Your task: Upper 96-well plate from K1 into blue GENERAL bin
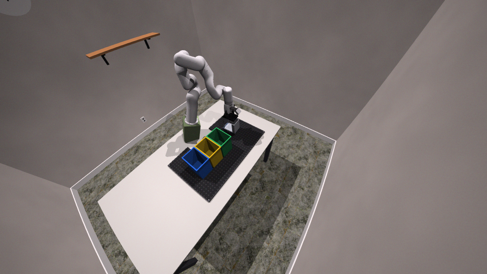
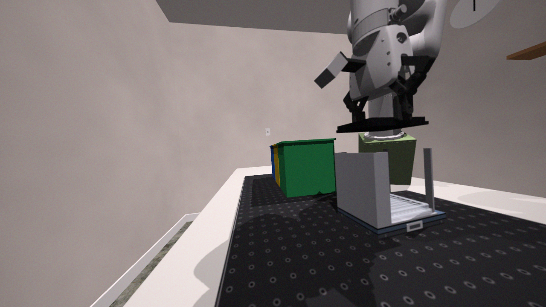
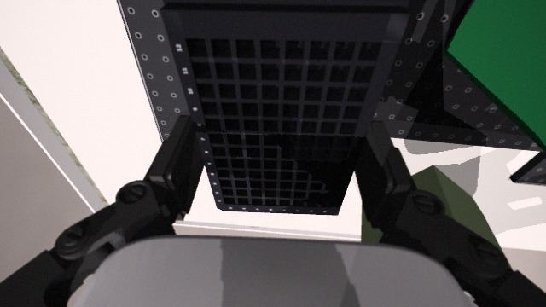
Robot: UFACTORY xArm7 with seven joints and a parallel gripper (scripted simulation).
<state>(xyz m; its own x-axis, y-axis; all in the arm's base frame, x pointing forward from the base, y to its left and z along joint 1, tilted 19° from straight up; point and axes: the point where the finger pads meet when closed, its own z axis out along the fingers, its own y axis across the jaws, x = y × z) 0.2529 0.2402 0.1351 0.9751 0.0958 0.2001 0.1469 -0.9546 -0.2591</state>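
Now: hand 50 cm to the left of the blue bin, 11 cm above it and 9 cm short of it. From my hand the other things lie so: thin rack post: 12 cm below, 7 cm behind, 3 cm to the left; then grey rack wall: 12 cm below, 7 cm ahead, 1 cm to the left; then black 96-well plate: 1 cm below.
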